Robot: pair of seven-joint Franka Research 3 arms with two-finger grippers.
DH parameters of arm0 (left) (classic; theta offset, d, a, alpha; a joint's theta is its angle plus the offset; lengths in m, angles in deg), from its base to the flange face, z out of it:
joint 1: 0 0.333 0 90
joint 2: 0 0 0 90
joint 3: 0 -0.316 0.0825 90
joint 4: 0 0 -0.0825 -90
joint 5: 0 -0.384 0 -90
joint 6: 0 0 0.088 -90
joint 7: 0 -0.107 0 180
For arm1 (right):
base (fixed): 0 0 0 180
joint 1: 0 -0.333 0 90
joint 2: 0 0 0 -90
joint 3: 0 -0.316 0.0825 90
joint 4: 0 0 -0.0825 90
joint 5: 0 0.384 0 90
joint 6: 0 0 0.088 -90
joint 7: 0 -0.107 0 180
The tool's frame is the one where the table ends.
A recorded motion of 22 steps. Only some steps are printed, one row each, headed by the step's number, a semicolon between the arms.
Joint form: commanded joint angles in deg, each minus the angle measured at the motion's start. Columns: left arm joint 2, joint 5, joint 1, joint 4, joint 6, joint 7, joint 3; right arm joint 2, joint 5, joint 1, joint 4, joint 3, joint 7, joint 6.
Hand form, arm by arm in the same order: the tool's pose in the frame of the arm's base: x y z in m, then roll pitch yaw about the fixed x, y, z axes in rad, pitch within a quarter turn. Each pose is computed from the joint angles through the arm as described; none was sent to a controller.
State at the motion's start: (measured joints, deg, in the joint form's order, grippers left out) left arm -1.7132 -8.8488 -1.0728 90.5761 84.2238 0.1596 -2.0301; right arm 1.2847 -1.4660 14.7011 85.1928 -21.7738 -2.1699 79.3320
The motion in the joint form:
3: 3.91 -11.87 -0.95 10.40 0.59 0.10 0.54; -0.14 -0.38 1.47 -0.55 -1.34 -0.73 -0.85
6: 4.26 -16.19 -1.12 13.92 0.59 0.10 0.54; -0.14 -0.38 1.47 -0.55 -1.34 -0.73 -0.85
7: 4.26 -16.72 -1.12 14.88 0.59 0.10 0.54; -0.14 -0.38 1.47 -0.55 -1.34 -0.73 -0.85
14: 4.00 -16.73 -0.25 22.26 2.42 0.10 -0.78; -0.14 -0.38 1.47 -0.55 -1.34 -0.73 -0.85
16: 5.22 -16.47 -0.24 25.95 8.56 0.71 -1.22; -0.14 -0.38 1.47 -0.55 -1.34 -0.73 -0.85
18: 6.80 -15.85 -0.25 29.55 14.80 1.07 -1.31; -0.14 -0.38 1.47 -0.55 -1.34 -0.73 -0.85
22: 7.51 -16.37 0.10 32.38 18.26 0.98 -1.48; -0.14 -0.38 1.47 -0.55 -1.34 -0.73 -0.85
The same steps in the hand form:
3: 0.5235 0.0359 0.5571 -2.7736 0.2362 0.0277; 0.5357 0.0588 0.6413 3.1107 0.1244 0.0646
6: 0.5165 0.0424 0.5358 -2.6947 0.2885 0.0316; 0.5357 0.0588 0.6413 3.1107 0.1244 0.0646
7: 0.5146 0.0433 0.5288 -2.6845 0.3048 0.0325; 0.5357 0.0588 0.6413 3.1107 0.1244 0.0646
14: 0.4979 0.0615 0.4712 -2.6852 0.4095 0.0571; 0.5357 0.0588 0.6413 3.1107 0.1244 0.0646
16: 0.4964 0.0611 0.4573 -2.7065 0.3514 0.0249; 0.5357 0.0588 0.6413 3.1107 0.1244 0.0646
18: 0.4940 0.0563 0.4475 -2.7346 0.2844 -0.0145; 0.5357 0.0588 0.6413 3.1107 0.1244 0.0646
22: 0.4891 0.0586 0.4350 -2.7380 0.2670 -0.0346; 0.5357 0.0588 0.6413 3.1107 0.1244 0.0646

